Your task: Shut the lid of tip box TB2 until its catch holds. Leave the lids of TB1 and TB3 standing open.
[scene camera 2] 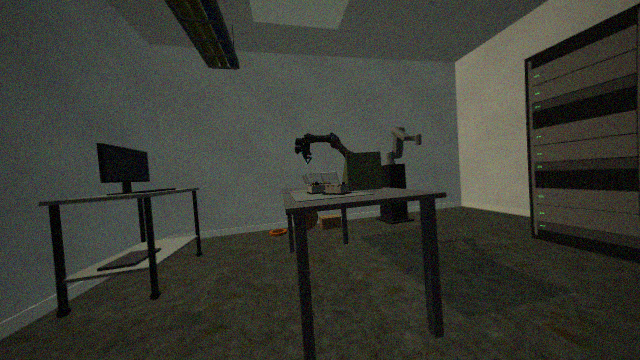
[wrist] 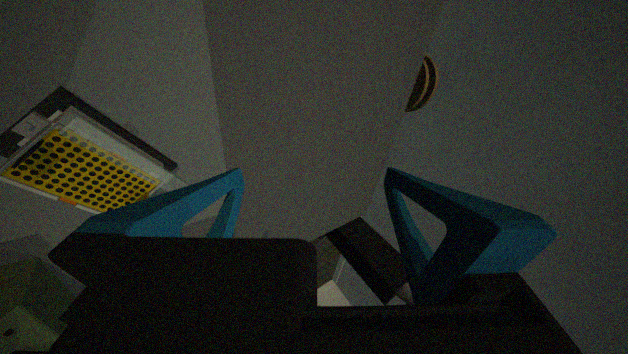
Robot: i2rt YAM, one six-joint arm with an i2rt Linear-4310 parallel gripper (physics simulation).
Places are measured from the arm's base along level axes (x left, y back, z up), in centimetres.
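Pixels of known places: gripper, fingertip midpoint: (scene camera 2: 306, 161) (wrist: 313, 175); arm's base, link origin: (scene camera 2: 357, 167).
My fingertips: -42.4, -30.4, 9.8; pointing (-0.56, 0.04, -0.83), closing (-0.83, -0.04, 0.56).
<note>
Ahead of a thing's pixels: the offset from my fingertips to its top centre, as dx, dy, dz. "spot": to the spot under its first point. Level surfaces: height alone.
Small tip boxes stand on the table in the scene view, with one box {+40.1, -3.0, -20.1} (scene camera 2: 316, 189) left of another box {+59.4, +5.3, -20.1} (scene camera 2: 336, 189). Clear lids {spot: +65.6, -1.4, -15.8} (scene camera 2: 330, 177) stand raised above them; labels are too small to read. In the wrist view a tip box with a yellow, hole-filled rack {+17.6, +7.3, -19.3} (wrist: 85, 172) lies at the left, beyond the left finger; which box it is I cannot tell. My gripper (scene camera 2: 307, 161) (wrist: 313, 175) is open with its blue fingers wide apart and nothing between them. It hangs above the boxes, touching none of them. A third box cannot be made out separately.
The boxes stand on a light mat {dz -26.4} (scene camera 2: 302, 196) on the table {dz -27.0} (scene camera 2: 370, 198). A green panel (scene camera 2: 364, 170) stands behind them at the right. A second arm (scene camera 2: 398, 145) stands on a black pedestal (scene camera 2: 395, 200). A dark round object with an orange edge (wrist: 425, 85) shows in the wrist view.
</note>
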